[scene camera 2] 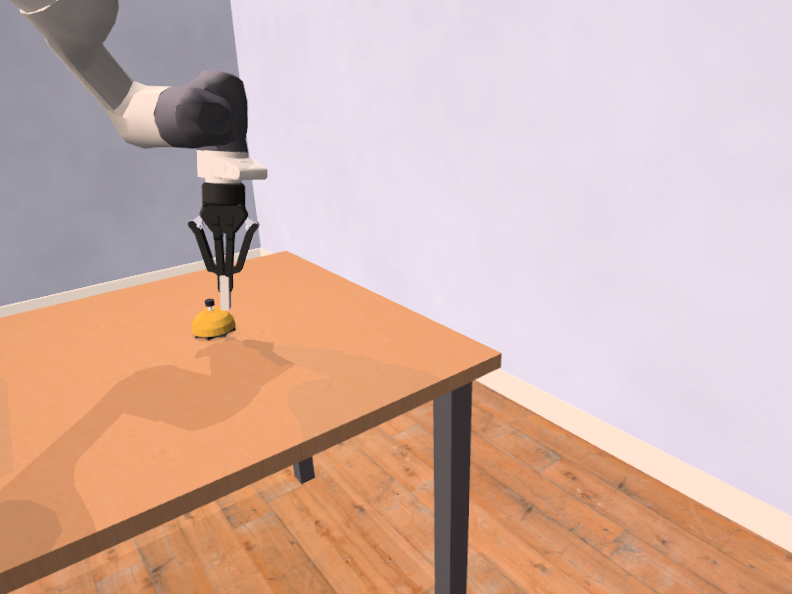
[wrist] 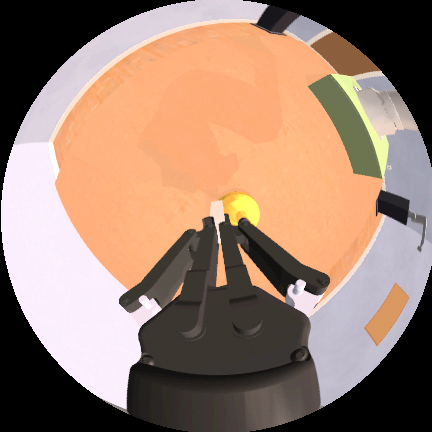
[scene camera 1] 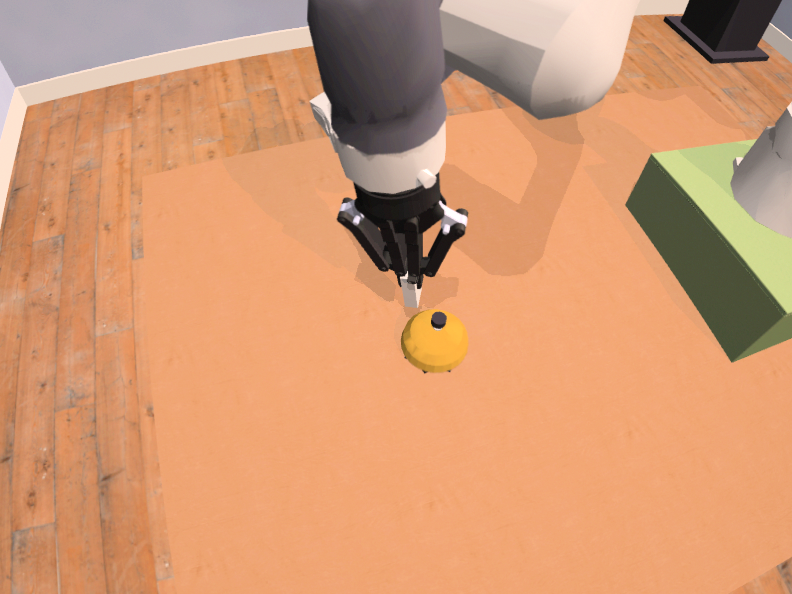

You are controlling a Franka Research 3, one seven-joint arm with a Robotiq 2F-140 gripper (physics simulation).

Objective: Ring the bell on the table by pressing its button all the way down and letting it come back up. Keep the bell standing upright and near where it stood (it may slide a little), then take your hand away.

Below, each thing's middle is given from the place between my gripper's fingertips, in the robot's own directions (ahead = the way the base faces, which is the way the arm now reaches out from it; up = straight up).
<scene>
Now: the yellow dome bell (scene camera 1: 433, 350) 40 mm to the left of my hand, 20 mm below it and 20 mm behind it.
</scene>
